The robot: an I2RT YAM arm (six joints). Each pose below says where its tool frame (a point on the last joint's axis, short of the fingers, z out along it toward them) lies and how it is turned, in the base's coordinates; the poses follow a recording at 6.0 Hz.
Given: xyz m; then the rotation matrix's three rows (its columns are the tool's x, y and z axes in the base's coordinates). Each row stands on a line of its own.
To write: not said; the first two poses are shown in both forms.
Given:
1:
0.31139 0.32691 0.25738
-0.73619 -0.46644 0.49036
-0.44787 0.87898 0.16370
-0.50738 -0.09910 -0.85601
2:
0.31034 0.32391 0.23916
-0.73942 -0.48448 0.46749
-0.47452 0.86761 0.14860
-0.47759 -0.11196 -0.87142
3:
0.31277 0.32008 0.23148
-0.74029 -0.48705 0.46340
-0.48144 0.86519 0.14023
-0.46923 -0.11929 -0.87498
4:
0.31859 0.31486 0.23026
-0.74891 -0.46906 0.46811
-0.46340 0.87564 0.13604
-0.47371 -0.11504 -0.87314
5:
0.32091 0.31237 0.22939
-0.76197 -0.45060 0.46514
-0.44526 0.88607 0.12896
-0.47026 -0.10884 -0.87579
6:
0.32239 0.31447 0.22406
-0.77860 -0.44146 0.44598
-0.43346 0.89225 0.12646
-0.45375 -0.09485 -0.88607
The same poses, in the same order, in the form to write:
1:
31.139 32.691 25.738
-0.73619 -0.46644 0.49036
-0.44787 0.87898 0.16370
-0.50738 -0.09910 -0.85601

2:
31.034 32.391 23.916
-0.73942 -0.48448 0.46749
-0.47452 0.86761 0.14860
-0.47759 -0.11196 -0.87142

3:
31.277 32.008 23.148
-0.74029 -0.48705 0.46340
-0.48144 0.86519 0.14023
-0.46923 -0.11929 -0.87498

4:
31.859 31.486 23.026
-0.74891 -0.46906 0.46811
-0.46340 0.87564 0.13604
-0.47371 -0.11504 -0.87314

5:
32.091 31.237 22.939
-0.76197 -0.45060 0.46514
-0.44526 0.88607 0.12896
-0.47026 -0.10884 -0.87579

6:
32.239 31.447 22.406
-0.77860 -0.44146 0.44598
-0.43346 0.89225 0.12646
-0.45375 -0.09485 -0.88607

